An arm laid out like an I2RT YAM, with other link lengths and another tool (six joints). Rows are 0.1 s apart.
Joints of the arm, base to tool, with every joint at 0 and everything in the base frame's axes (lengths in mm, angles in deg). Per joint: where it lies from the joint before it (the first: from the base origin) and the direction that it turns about. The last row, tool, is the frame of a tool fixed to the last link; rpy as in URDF.
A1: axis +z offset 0 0 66
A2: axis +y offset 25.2 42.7 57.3
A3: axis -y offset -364.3 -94.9 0
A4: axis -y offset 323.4 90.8 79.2
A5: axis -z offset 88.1 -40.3 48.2
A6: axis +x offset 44.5 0 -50.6
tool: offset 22 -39 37 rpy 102 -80.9 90
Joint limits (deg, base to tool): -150..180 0..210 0..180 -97..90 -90..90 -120..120
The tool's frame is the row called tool.
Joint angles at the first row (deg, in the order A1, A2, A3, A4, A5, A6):
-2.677 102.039 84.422 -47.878 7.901 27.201
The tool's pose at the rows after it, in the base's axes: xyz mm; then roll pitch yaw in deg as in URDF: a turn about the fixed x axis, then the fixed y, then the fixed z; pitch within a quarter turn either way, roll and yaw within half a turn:
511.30, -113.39, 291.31, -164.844, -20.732, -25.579
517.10, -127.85, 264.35, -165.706, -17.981, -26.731
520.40, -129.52, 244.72, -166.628, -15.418, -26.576
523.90, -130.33, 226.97, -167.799, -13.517, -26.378
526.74, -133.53, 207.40, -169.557, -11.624, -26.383
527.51, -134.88, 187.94, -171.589, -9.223, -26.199
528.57, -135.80, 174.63, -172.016, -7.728, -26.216
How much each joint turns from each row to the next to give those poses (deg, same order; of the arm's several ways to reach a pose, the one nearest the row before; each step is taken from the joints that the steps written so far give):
-3.519 3.956 0.000 0.089 -4.153 0.022
-1.509 3.104 0.000 0.239 -0.152 -0.022
-0.131 2.164 0.001 -0.546 0.000 -0.022
0.022 2.033 0.000 -0.131 0.480 0.000
-0.175 2.294 -0.001 -0.044 1.050 0.000
0.001 2.230 -0.023 -0.655 1.158 0.001
-0.088 1.464 0.002 -0.089 -0.066 -0.001

